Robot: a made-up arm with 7 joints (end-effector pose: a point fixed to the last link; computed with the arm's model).
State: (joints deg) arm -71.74 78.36 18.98 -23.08 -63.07 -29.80 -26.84
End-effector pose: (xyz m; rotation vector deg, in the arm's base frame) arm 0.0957 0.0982 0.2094 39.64 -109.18 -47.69
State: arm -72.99 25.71 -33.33 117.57 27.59 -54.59 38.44
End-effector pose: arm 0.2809 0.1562 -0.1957 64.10 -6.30 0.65
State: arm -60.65 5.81 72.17 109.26 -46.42 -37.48 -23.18
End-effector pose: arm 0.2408 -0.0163 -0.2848 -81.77 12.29 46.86
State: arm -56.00 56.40 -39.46 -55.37 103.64 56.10 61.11
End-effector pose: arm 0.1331 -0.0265 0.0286 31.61 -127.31 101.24
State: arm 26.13 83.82 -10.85 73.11 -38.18 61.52 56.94
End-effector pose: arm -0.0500 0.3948 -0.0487 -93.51 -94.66 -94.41
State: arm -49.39 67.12 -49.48 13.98 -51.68 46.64 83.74
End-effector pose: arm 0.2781 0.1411 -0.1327 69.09 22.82 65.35
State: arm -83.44 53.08 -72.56 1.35 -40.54 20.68 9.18
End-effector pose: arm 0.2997 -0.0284 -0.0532 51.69 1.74 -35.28
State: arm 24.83 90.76 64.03 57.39 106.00 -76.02 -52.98
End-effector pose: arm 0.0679 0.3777 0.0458 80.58 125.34 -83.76
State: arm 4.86 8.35 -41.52 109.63 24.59 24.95 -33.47
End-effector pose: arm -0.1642 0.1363 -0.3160 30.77 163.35 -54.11
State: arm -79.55 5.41 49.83 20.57 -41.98 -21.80 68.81
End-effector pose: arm 0.3270 0.1216 0.0324 -101.00 -16.60 70.64
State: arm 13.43 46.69 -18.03 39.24 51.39 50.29 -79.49
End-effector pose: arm 0.0119 0.2532 -0.2795 26.37 155.16 -23.59
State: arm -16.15 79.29 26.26 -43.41 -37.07 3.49 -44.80
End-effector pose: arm 0.1666 0.0740 0.0769 65.14 -24.65 -64.84
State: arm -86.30 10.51 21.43 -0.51 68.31 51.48 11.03
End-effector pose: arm 0.2706 0.0581 0.1412 25.75 -16.95 69.32
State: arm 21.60 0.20 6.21 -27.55 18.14 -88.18 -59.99
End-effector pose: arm 0.0883 0.0591 -0.1637 64.20 -57.45 -59.35
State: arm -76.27 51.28 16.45 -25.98 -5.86 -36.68 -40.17
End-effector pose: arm 0.1319 0.0735 0.1765 84.43 -109.34 -21.99
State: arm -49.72 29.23 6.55 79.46 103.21 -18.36 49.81
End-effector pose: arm 0.2661 0.1697 -0.2473 107.89 -13.07 -9.40
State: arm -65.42 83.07 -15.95 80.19 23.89 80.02 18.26
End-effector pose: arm 0.1421 0.3654 0.0253 46.52 96.61 117.27
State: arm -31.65 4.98 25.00 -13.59 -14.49 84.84 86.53
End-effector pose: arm 0.2456 0.0932 -0.1088 24.70 54.86 80.93
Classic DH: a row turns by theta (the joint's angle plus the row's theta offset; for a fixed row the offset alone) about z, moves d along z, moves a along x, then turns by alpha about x. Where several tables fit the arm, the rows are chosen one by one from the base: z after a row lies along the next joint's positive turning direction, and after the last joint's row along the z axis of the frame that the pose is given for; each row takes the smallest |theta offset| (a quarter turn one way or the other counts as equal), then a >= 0, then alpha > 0; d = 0 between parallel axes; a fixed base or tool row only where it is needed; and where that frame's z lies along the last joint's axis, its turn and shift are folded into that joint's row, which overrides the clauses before.
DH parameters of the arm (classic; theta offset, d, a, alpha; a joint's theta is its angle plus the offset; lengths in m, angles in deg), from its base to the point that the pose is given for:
base (fixed): -4.07 0 0 -74.51
joint 1: -75.12 0.0254 -0.0093 -90
joint 2: 74 0.0009 -0.005 90
joint 3: 90 -0.1767 0.0189 -90
joint 4: 90 0.002 0.0132 90
joint 5: 0 0.1788 0 -90
joint 6: -90 0 0.0298 90
joint 7: 0 0.0004 0 0

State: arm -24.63 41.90 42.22 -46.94 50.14 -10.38 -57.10
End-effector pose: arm 0.1316 0.1199 0.0717 112.70 -10.80 9.88
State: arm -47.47 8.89 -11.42 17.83 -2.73 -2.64 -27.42
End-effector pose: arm 0.3132 -0.0347 -0.1079 14.03 -13.57 -47.13
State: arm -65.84 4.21 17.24 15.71 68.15 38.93 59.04
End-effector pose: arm 0.3370 0.0369 -0.0046 51.18 -21.95 92.63
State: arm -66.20 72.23 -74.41 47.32 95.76 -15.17 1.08
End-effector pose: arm 0.2855 0.2461 -0.1017 -154.70 -22.30 56.40
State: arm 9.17 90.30 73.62 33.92 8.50 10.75 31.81
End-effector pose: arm 0.1021 0.3365 0.1504 71.93 -20.34 98.47
